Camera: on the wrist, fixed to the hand. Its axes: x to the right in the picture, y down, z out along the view.
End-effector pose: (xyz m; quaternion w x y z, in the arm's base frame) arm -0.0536 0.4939 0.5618 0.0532 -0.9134 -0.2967 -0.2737
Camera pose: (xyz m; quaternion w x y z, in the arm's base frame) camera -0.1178 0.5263 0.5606 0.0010 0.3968 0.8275 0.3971
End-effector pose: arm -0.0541 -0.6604 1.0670 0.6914 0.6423 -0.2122 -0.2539
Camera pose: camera -0.0676 -0.6301 1.0031 0.3169 0.7133 0.3946 -0.4848
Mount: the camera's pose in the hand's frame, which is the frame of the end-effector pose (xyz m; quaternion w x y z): -0.0273 -0.0633 -0.0207 0.7166 0.0866 0.2098 -0.6595
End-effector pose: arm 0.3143 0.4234 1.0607 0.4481 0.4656 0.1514 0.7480
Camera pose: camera 0.3351 0.4402 0.9939 0.7423 0.1157 0.5744 0.3251
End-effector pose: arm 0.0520 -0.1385 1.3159 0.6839 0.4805 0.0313 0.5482
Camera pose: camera 0.0749 -0.1429 1.2478 0.8034 0.2679 0.5303 0.0399
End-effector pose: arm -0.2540 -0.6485 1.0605 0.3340 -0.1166 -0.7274 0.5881
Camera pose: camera -0.2065 -0.6656 1.1118 0.7899 0.3017 -0.4771 0.2397
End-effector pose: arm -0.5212 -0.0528 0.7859 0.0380 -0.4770 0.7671 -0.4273
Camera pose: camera -0.4718 -0.0305 0.8332 0.3742 0.7548 -0.2061 0.4978
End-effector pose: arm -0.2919 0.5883 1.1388 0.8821 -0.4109 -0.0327 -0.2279
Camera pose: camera -0.3461 0.5479 1.1634 0.5243 -0.1487 -0.1291 -0.8285
